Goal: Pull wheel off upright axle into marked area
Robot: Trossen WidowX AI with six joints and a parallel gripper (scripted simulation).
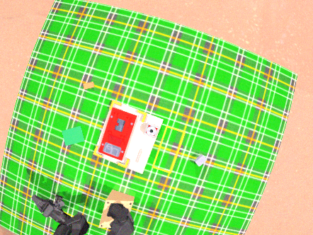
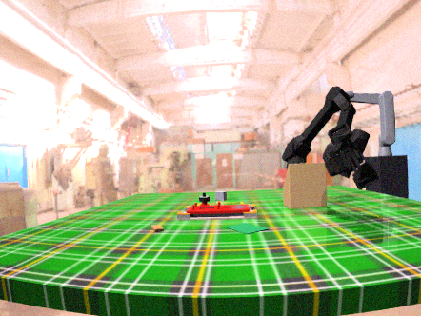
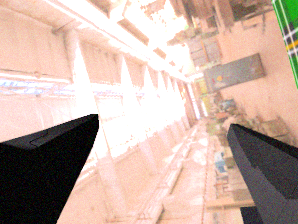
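Now: the wheel 42 cm ahead of my gripper tip, 38 cm to the right of it and 15 cm below it. From my gripper tip the other things lie so: white piece (37 cm ahead, 61 cm to the right, 17 cm below).
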